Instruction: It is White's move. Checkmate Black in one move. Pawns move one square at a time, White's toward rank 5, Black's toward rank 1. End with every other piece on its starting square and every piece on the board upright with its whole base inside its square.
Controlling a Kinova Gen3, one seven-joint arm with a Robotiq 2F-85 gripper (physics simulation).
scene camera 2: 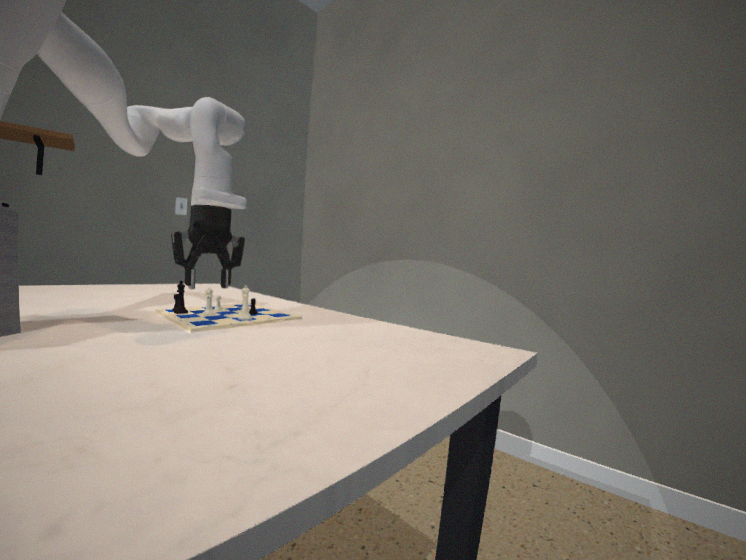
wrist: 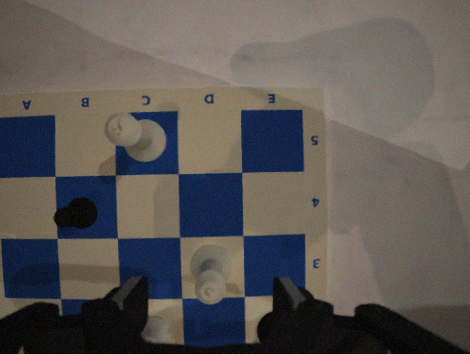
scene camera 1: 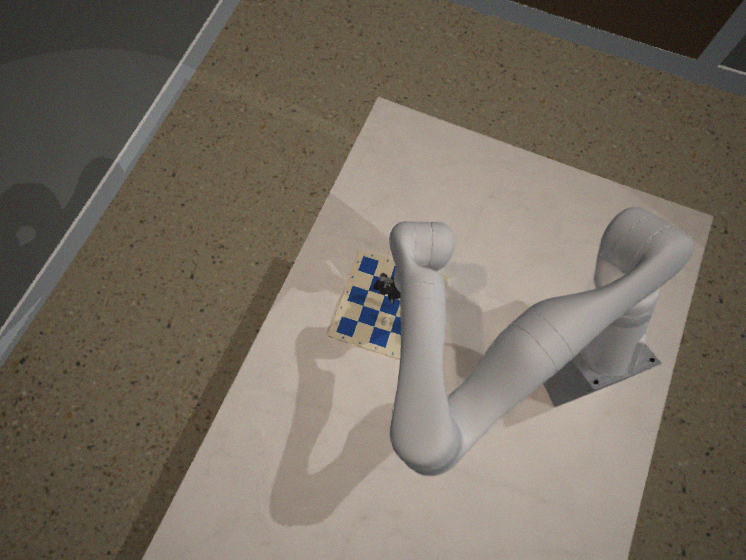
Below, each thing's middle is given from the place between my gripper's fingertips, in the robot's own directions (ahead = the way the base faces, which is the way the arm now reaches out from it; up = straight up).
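Chessboard (scene camera 1: 358, 319): 40 mm ahead of my hand and 50 mm below it. White king (wrist: 144, 140): 40 mm ahead of my hand, 80 mm to the right of it, 20 mm below it. Black pawn (wrist: 81, 213): 40 mm to the right of my hand, 80 mm ahead of it, 30 mm below it.
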